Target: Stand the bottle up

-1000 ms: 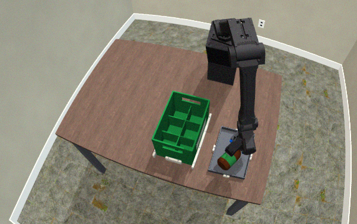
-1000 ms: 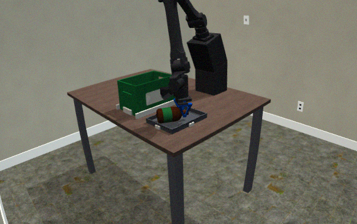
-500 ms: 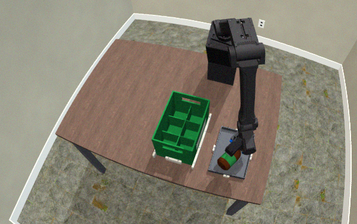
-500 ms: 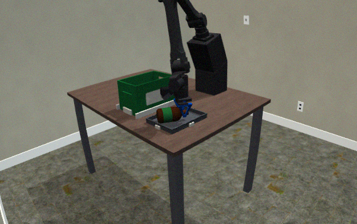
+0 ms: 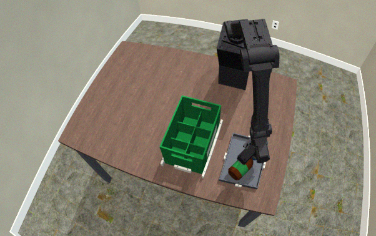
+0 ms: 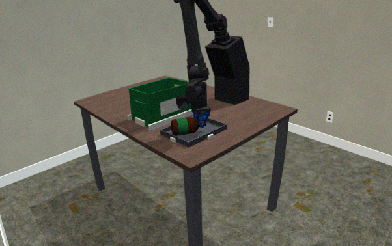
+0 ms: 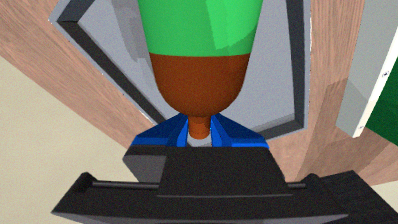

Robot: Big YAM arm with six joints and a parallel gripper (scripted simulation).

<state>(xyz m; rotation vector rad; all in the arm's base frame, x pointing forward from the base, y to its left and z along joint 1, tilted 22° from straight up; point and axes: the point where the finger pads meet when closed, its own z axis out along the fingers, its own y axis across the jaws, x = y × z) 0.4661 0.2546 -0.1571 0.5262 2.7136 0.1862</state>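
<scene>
The tray lies 2 cm ahead of my hand, 2 cm to the right of it and 3 cm below it. Round my hand: bottle: 5 cm ahead, 2 cm to the right; then green crate: 4 cm ahead, 29 cm to the right, 4 cm above.
</scene>
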